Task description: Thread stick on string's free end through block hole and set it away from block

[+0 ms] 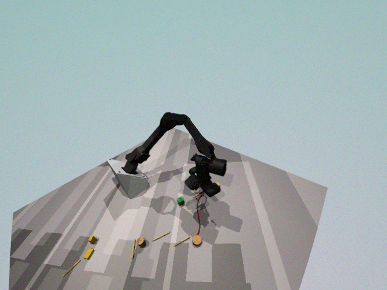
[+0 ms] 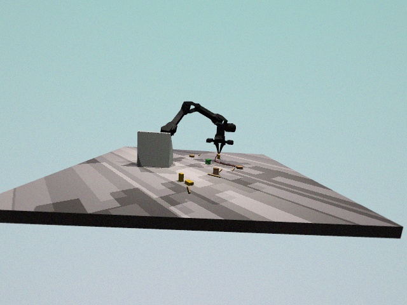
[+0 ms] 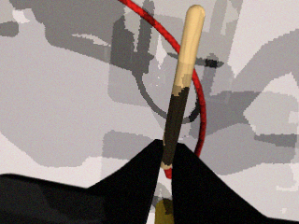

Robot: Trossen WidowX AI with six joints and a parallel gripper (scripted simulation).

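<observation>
My gripper tip is 1 cm short of the yellow cylinder, 10 cm to the right of it and 4 cm above it. From my gripper tip the other things lie so: thin wooden stick: 1 cm to the right; then green cube: 8 cm behind, 10 cm to the right, 4 cm below; then wooden cylinder: 6 cm behind, 35 cm to the right, 4 cm below.
</observation>
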